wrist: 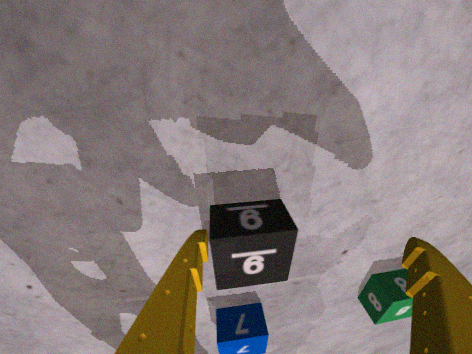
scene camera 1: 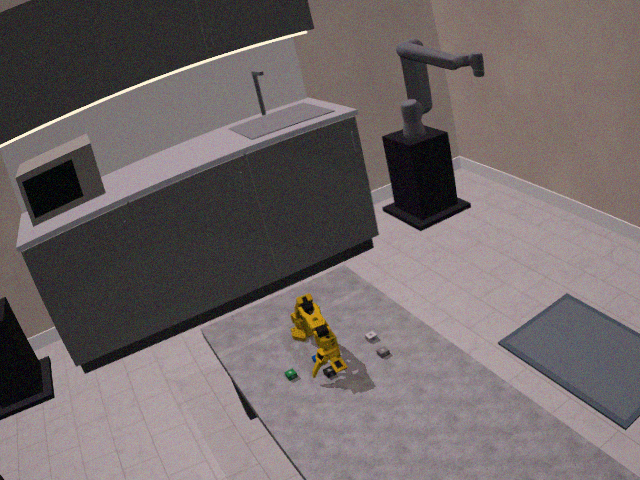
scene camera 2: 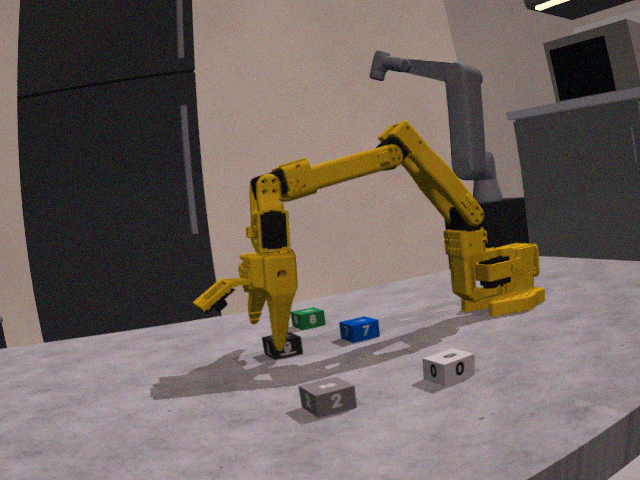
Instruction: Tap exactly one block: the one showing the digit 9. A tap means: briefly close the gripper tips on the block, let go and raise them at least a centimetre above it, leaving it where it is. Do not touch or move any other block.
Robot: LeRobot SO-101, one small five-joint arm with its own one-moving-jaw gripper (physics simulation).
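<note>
The black block with the underlined digit 9 (scene camera 1: 329,372) (scene camera 2: 294,347) (wrist: 254,257) sits flat on the grey surface. In the wrist view its digit is upside down, with the line above. My gripper (scene camera 1: 325,367) (scene camera 2: 267,334) (wrist: 308,236) is open, with a wide gap between its jaws and nothing held. In the wrist view the block shows in that gap, close beside the left jaw and well apart from the right jaw. In scene camera 2 one jaw tip overlaps the block's front, low over the surface; whether it touches the block I cannot tell.
A blue 7 block (scene camera 1: 314,358) (scene camera 2: 359,329) (wrist: 241,322) lies towards the arm's base. A green 8 block (scene camera 1: 291,374) (scene camera 2: 308,318) (wrist: 382,300) shows partly behind the right jaw in the wrist view. A white 0 block (scene camera 1: 371,336) (scene camera 2: 448,367) and a grey 2 block (scene camera 1: 383,352) (scene camera 2: 328,398) lie farther off.
</note>
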